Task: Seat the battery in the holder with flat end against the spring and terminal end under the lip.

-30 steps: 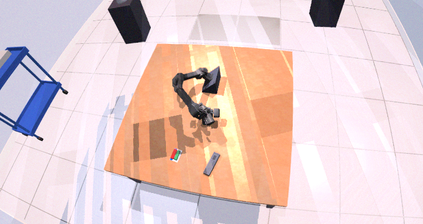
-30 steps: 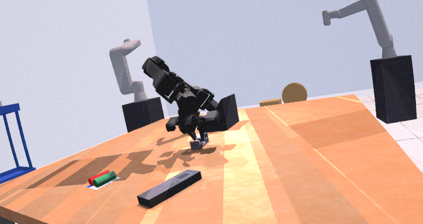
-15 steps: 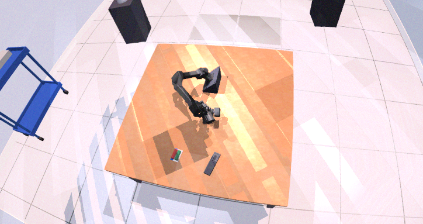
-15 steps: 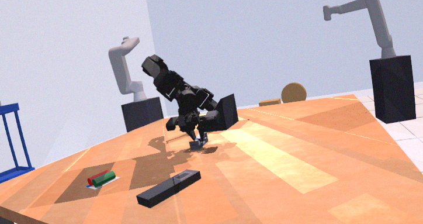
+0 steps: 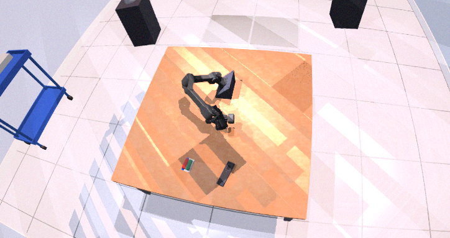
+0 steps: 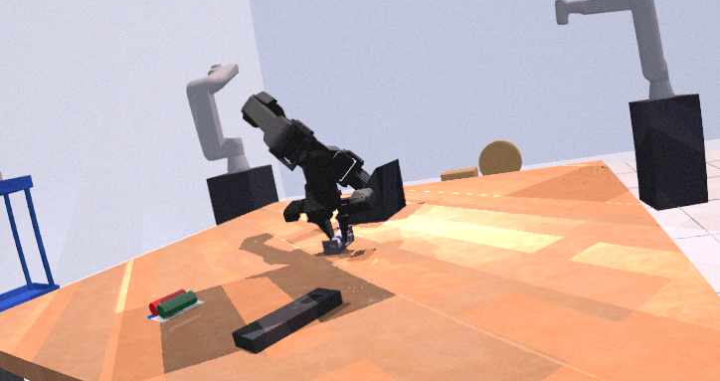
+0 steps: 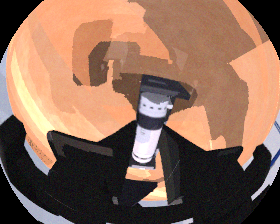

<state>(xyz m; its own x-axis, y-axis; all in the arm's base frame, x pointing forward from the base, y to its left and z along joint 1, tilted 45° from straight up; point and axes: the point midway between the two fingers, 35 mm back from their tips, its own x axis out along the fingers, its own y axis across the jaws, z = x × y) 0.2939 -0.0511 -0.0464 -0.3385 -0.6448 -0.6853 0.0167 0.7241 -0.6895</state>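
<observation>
Right now the battery is 10 mm above my gripper tip.
</observation>
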